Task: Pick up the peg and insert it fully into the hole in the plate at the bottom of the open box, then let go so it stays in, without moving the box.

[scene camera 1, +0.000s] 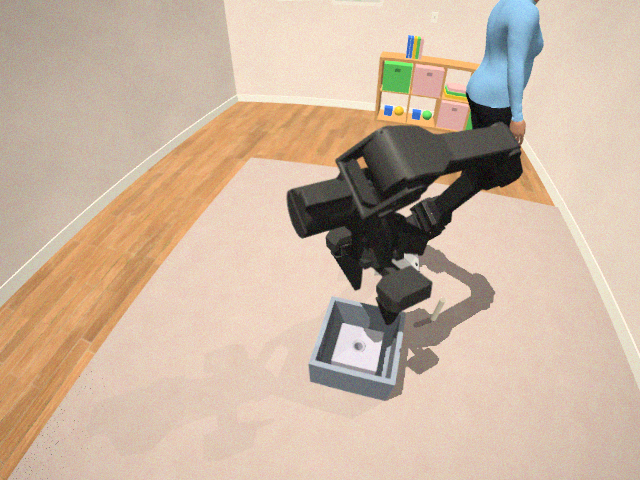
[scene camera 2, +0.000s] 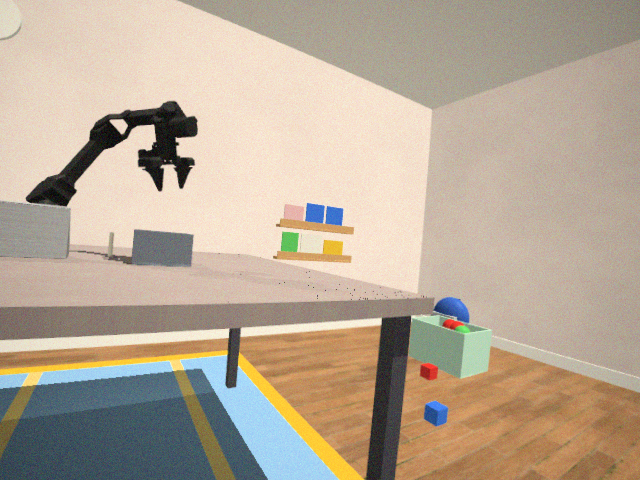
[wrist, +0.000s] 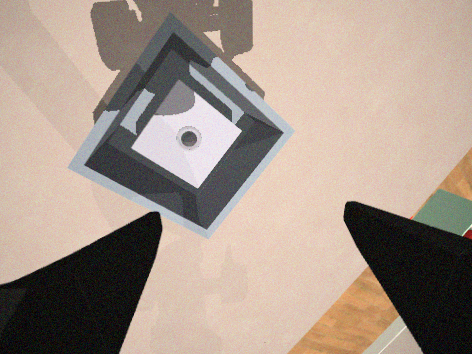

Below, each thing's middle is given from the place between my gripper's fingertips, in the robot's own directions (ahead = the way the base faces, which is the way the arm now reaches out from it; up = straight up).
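Blue-grey box (scene camera 1: 379, 386): my hand is 18 cm above it, 1 cm past it and 1 cm to the left of it. Plate (scene camera 1: 357, 348): 20 cm below my hand, 1 cm behind it and 1 cm to the right of it.
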